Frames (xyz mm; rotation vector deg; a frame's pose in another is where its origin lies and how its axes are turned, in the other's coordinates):
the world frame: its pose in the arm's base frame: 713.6 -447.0 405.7 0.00 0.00 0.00
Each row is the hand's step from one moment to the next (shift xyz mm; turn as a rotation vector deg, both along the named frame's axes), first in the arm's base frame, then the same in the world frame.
Working: the arm's base frame: its pose in the world frame: -713.6 447.0 -405.7 0.00 0.00 0.00

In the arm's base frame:
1: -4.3 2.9 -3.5 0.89 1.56 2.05
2: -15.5 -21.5 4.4 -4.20 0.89 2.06
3: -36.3 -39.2 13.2 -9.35 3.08 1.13
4: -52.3 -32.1 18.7 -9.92 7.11 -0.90
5: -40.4 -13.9 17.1 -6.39 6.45 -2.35
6: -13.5 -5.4 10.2 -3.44 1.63 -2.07
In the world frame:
1: -4.3 2.9 -3.5 0.89 1.56 2.05
2: -15.5 -21.5 4.4 -4.20 0.89 2.06
3: -36.3 -39.2 13.2 -9.35 3.08 1.13
4: -52.3 -32.1 18.7 -9.92 7.11 -0.90
5: -40.4 -13.9 17.1 -6.39 6.45 -2.35
6: -13.5 -5.4 10.2 -3.44 1.63 -2.07

